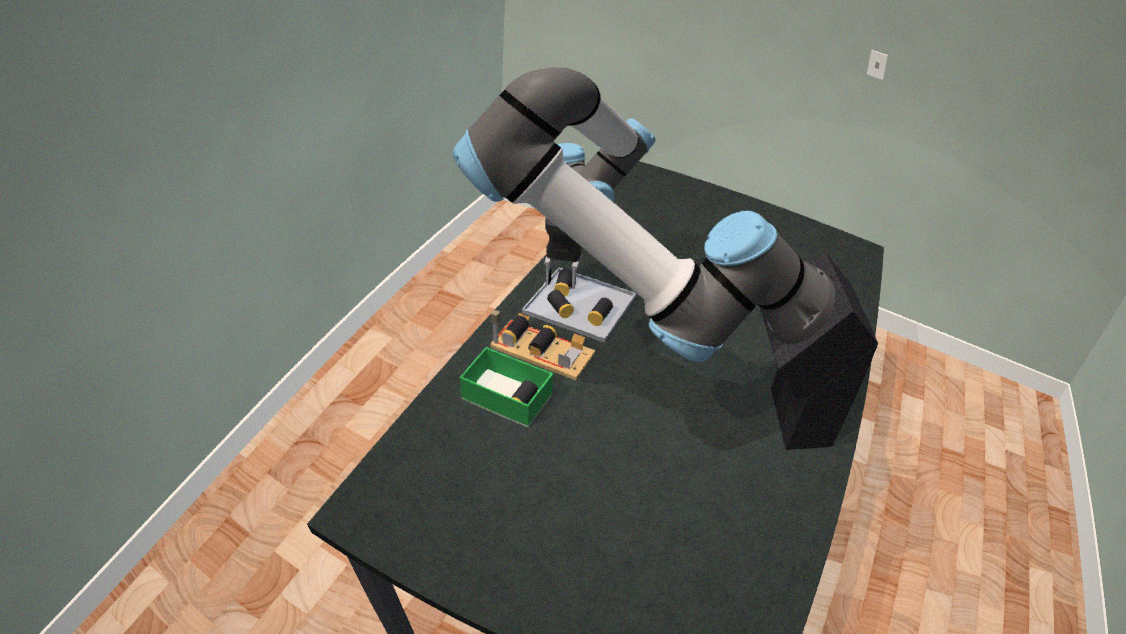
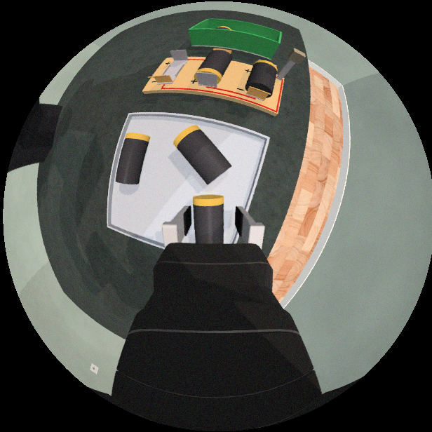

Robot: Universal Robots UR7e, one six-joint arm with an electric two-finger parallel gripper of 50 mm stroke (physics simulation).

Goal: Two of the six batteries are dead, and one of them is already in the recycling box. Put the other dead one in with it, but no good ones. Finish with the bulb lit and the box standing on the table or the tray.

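Places are measured from the arm's base along level axes (x back, y up, z left), in metres.
Where they show: gripper, between the fingertips: (image 1: 560, 284); arm's base, origin of its link: (image 1: 803, 307).
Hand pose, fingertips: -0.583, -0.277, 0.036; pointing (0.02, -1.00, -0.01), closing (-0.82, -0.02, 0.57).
Note:
Things, the pixels of their top centre, and the offset from my fingertips, as dx, dy, dz. "spot": a spot on its surface instead. Level surfaces: height alone.
- black battery with a yellow end, centre of its top: (image 1: 564, 276) -0.001, +0.017, -0.011
- grey tray, a spot on its surface: (image 1: 544, 320) spot: +0.054, -0.019, +0.099
- tilted battery, centre of its top: (image 1: 560, 297) +0.050, +0.017, +0.049
- wooden holder board, a spot on its surface: (image 1: 579, 368) spot: +0.218, -0.011, +0.153
- middle battery, centre of its top: (image 1: 542, 334) +0.121, +0.025, +0.167
- end battery, centre of its top: (image 1: 515, 324) +0.060, +0.025, +0.189
- green box, centre of its top: (image 1: 506, 375) +0.176, +0.039, +0.312
- table with one battery, centre of its top: (image 1: 522, 390) +0.210, +0.017, +0.300
- small upright post, centre of its top: (image 1: 495, 320) +0.048, +0.049, +0.232
- dark table, height of its surface: dy -0.021
My gripper (image 1: 561, 274) (image 2: 212, 214) is open, its fingers on either side of a black battery with a yellow end (image 1: 564, 281) (image 2: 208, 220) and not closed on it. That battery lies in the grey tray (image 1: 543, 321) (image 2: 118, 220). A tilted battery (image 1: 560, 303) (image 2: 204, 155) and another battery (image 1: 600, 310) (image 2: 133, 160) also lie in the tray. The wooden holder board (image 1: 579, 368) (image 2: 187, 90) carries a middle battery (image 1: 542, 340) (image 2: 217, 64) and an end battery (image 1: 516, 328) (image 2: 262, 77); its third bay is empty. The green box (image 1: 494, 400) (image 2: 235, 41) stands on the table with one battery (image 1: 524, 390) inside. A lit bulb cannot be made out.
The board lies between the tray and the green box. A small upright post (image 1: 495, 326) (image 2: 289, 65) stands at the board's end near the table edge. The dark table (image 1: 630, 488) (image 2: 80, 210) carries the arm's black base (image 1: 823, 378) on its far side from the board.

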